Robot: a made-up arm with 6 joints.
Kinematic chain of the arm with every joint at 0, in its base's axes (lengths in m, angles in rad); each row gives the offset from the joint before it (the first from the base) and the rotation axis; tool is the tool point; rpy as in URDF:
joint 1: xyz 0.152 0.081 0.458 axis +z
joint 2: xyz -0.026 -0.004 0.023 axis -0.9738 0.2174 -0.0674
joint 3: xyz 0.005 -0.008 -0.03 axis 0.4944 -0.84 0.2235
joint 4: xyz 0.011 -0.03 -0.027 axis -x
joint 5: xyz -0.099 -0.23 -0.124 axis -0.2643 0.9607 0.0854
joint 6: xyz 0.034 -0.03 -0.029 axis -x
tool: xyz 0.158 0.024 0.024 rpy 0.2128 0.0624 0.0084
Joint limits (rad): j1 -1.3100..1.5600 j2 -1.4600..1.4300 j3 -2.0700..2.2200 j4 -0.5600..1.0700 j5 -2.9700..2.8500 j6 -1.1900..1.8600
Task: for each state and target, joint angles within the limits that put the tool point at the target. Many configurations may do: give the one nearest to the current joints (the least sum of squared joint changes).
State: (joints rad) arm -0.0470 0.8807 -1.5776 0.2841 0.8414 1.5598
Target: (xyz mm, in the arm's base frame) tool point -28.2 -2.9 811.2
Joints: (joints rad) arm -0.2101 0.8338 -1.6628 0.0345 0.3721 1.3759
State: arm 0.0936 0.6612 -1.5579 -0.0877 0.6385 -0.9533
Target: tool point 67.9 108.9 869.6
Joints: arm 0.0051 1.0321 -1.8723 0.0930 0.7651 -0.9867
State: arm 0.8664 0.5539 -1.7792 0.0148 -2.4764 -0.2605
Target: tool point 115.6 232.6 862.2
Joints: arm 0.7966 0.5629 -1.8726 0.0571 -2.7098 -0.3467
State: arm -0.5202 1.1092 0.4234 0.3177 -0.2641 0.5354
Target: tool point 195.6 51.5 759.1
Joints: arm -0.2701 1.4300 0.1439 0.3788 -1.0079 0.1558
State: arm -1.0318 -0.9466 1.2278 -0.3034 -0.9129 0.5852
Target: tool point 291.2 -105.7 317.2
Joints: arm -0.8089 -1.1806 1.2838 -0.0478 -0.8144 0.6375
